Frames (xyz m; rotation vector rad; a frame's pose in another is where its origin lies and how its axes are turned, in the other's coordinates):
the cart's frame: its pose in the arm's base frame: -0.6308 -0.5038 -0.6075 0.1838 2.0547 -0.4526
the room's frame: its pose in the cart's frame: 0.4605 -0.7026 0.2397 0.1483 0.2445 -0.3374
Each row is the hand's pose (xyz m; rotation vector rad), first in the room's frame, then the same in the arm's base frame.
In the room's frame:
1: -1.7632 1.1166 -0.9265 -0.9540 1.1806 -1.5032
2: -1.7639 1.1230 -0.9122 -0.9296 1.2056 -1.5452
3: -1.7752 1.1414 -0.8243 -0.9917 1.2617 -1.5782
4: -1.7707 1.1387 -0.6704 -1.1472 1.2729 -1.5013
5: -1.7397 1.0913 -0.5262 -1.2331 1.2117 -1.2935
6: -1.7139 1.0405 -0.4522 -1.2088 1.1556 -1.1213
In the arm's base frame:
1: 0.1240 0.5473 0.0022 1.3015 -1.7451 0.0522
2: 0.1345 0.5446 -0.0091 1.3050 -1.6980 0.0786
3: 0.2004 0.5130 -0.0625 1.2999 -1.6269 0.0126
4: 0.2902 0.4243 -0.1508 1.2770 -1.6516 -0.1529
5: 0.3447 0.2992 -0.2240 1.2026 -1.8333 -0.2753
6: 0.3597 0.2115 -0.2525 1.1132 -2.0110 -0.2893

